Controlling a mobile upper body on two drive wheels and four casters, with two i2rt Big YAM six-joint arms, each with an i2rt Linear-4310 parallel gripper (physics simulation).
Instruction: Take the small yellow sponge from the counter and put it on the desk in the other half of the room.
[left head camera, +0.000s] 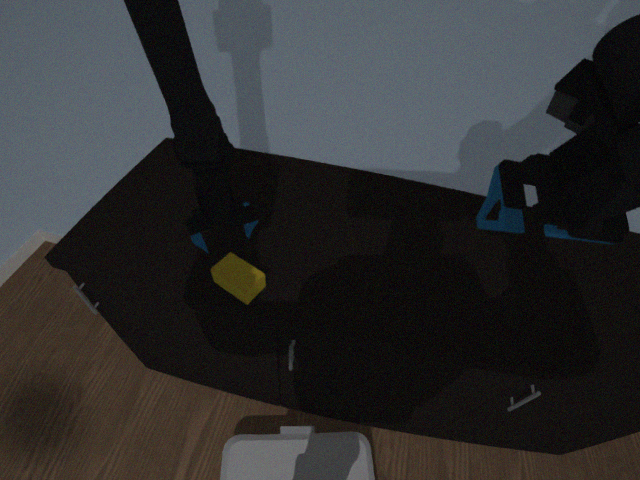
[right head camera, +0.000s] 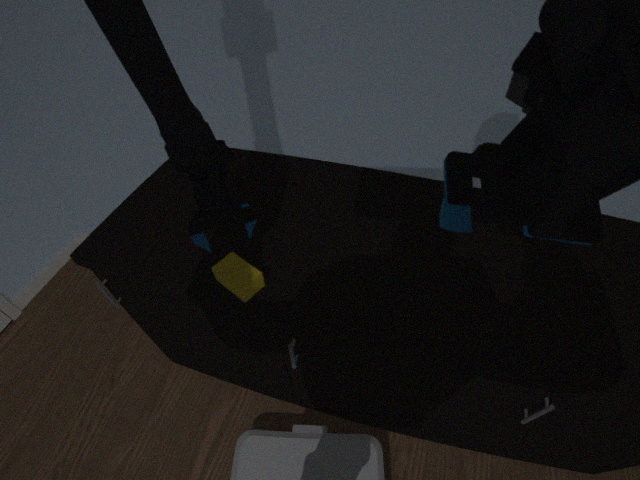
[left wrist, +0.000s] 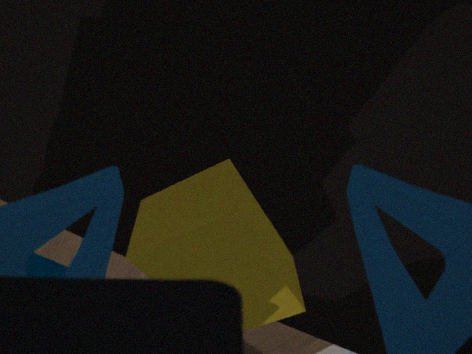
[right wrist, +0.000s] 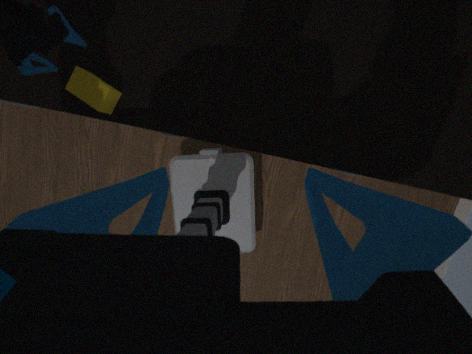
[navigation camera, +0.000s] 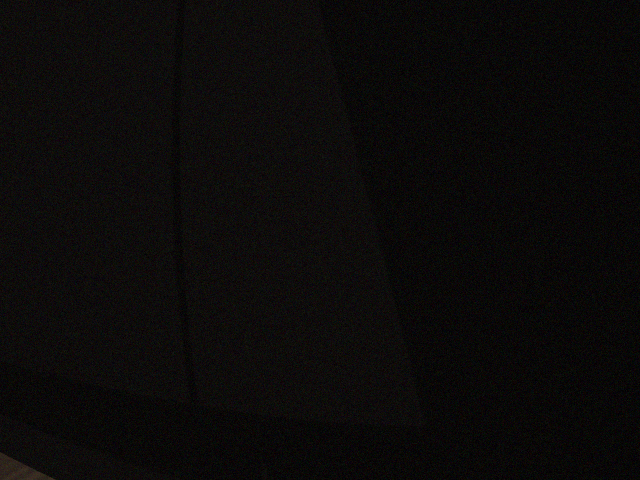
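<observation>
The small yellow sponge lies on the dark counter. My left gripper is open and empty, right beside the sponge. In the left wrist view the sponge shows low between the two blue fingers, and its lower left part is hidden by a black part of the gripper. My right gripper is open and empty, at the right, well away from the sponge. The desk does not show.
A pale wall stands behind the counter. Metal handles stick out from its front. Wooden floor and my white base show in front. The navigation view is very dark, with faint panels.
</observation>
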